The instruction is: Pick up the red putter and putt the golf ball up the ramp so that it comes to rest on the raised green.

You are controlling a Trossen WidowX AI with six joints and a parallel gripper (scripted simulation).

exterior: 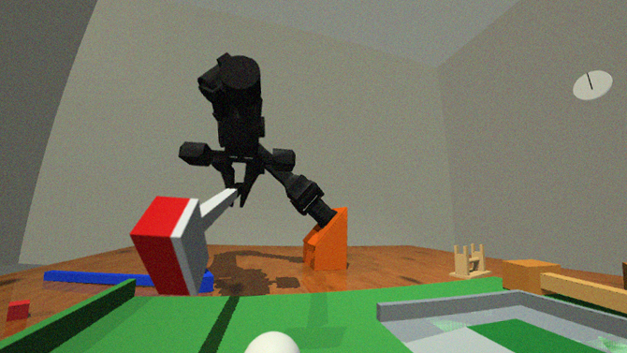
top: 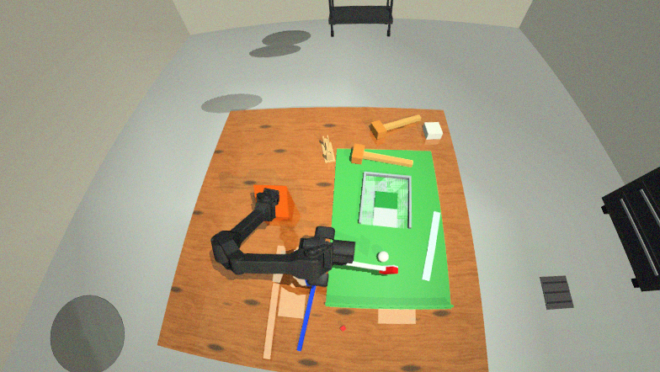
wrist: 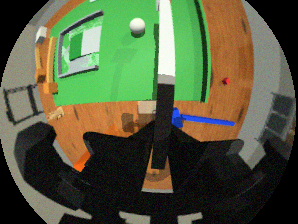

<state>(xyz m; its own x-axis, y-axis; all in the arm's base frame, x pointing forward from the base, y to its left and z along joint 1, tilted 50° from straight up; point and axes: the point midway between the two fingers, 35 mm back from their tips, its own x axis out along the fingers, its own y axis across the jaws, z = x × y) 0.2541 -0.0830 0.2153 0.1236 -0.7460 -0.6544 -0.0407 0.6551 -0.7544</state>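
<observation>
My gripper tip is 120 mm short of the red putter and 10 mm to the right of it. The rest, counted from my gripper tip: white golf ball: 210 mm ahead, 120 mm below, 70 mm to the left; green mat: 240 mm to the left, 220 mm ahead, 140 mm below; blue putter: 170 mm to the right, 130 mm below, 40 mm behind.
</observation>
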